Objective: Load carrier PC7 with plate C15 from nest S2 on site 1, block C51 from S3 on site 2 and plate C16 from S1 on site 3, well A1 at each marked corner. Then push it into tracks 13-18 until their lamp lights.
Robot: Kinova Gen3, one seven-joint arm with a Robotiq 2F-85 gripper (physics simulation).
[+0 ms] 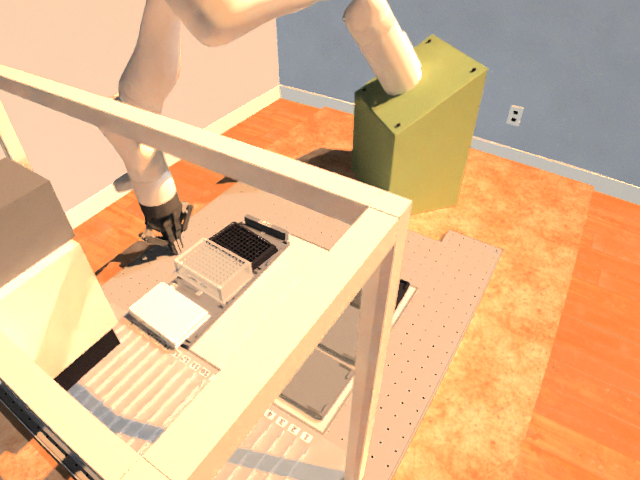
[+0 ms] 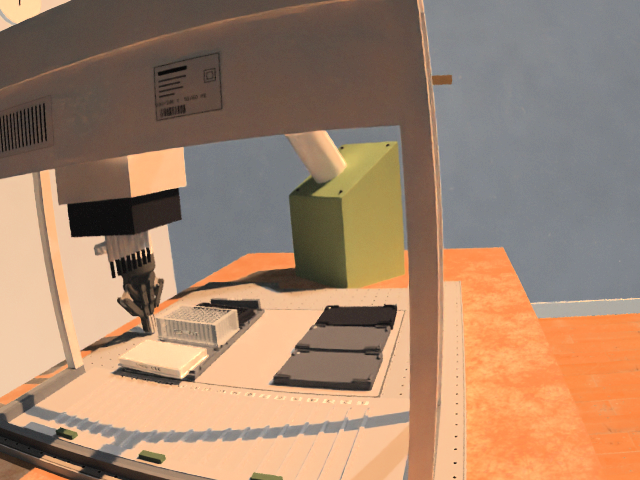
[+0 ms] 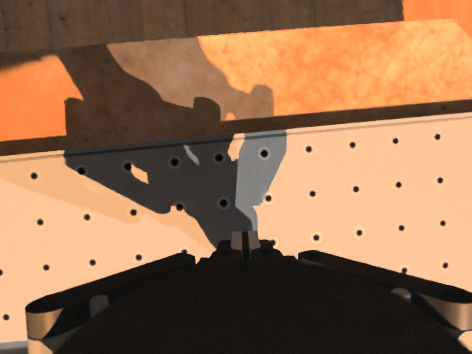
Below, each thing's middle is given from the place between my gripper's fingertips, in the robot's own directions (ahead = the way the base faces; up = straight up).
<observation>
Right now my hand is 20 mm short of the carrier PC7 (image 1: 276,235), 130 mm to the right of it and 10 mm below it. The rest, counted from my hand: white plate (image 1: 169,314) 140 mm ahead, 110 mm to the left, 20 mm above; clear deep-well block (image 1: 219,273) 30 mm ahead, 120 mm to the left, 30 mm above; black plate (image 1: 236,238) 60 mm behind, 120 mm to the left, 20 mm above.
</observation>
